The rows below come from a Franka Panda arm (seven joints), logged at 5 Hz.
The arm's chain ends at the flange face. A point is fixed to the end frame.
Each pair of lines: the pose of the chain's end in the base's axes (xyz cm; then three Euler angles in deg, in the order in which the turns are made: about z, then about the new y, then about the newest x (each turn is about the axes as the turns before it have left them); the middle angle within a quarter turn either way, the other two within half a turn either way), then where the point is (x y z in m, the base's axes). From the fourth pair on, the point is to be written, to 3 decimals.
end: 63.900, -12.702, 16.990, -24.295, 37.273, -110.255
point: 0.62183 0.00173 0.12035
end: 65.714, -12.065, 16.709, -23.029, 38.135, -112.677
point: 0.63246 0.00584 0.11497
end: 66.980, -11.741, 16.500, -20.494, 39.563, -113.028
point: 0.63778 0.00797 0.11419
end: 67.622, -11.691, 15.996, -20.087, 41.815, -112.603
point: 0.642 0.009 0.113
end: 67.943, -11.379, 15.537, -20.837, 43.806, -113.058
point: 0.645 0.013 0.110
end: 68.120, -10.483, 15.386, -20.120, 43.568, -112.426
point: 0.646 0.022 0.109
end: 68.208, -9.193, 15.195, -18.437, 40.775, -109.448
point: 0.650 0.036 0.108
